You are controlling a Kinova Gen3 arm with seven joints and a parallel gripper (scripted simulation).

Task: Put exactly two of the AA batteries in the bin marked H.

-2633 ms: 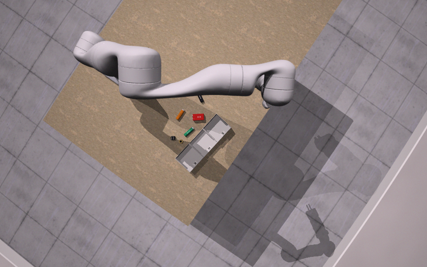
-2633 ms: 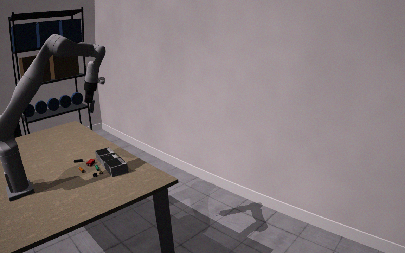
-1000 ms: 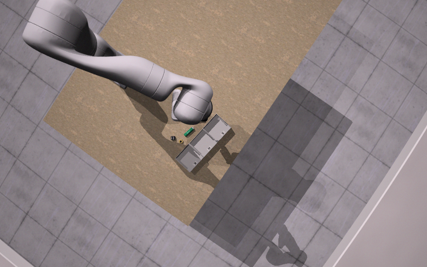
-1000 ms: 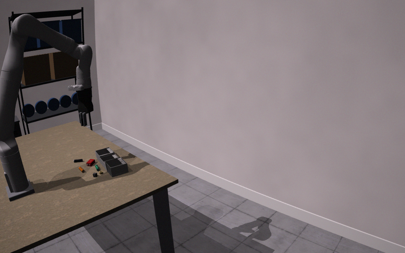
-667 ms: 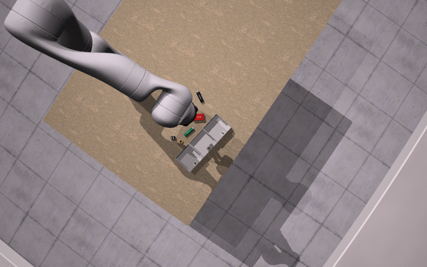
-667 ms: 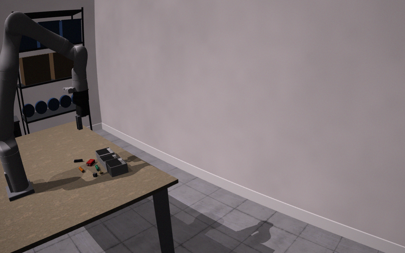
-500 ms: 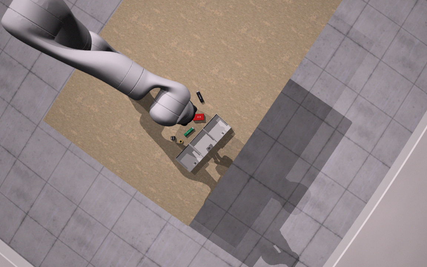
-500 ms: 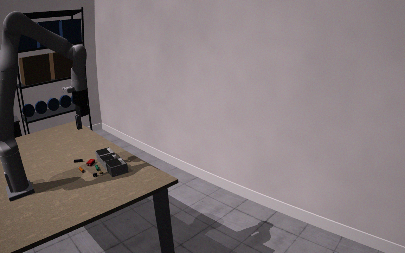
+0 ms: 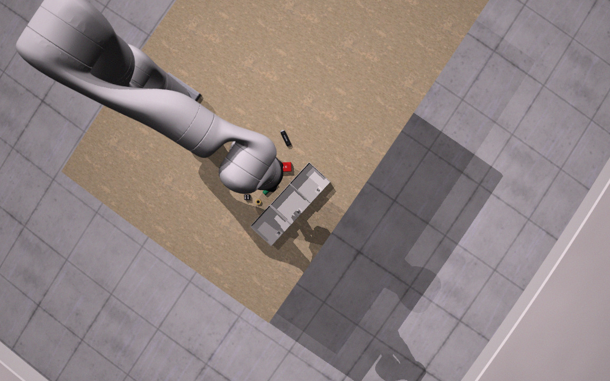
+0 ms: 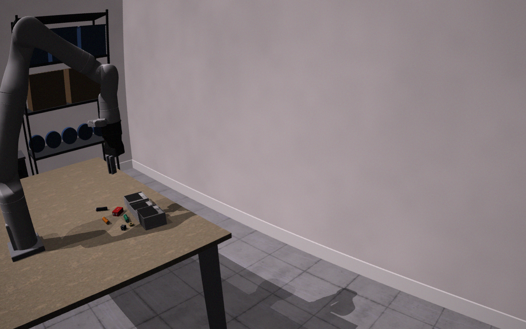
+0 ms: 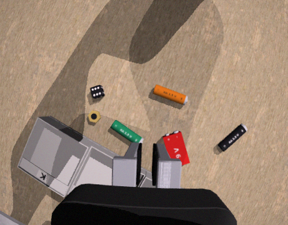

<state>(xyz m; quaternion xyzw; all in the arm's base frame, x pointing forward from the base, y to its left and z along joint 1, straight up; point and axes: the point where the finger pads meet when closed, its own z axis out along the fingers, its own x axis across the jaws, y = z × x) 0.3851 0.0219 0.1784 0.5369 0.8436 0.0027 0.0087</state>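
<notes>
Right now the bin row is 9 cm ahead of my hand, 2 cm to the right of it and 17 cm below it. The rest, counted from my hand: orange AA battery (6 cm behind, 19 cm below); green AA battery (1 cm ahead, 3 cm to the right, 19 cm below); red 9 V battery (4 cm to the left, 19 cm below).
</notes>
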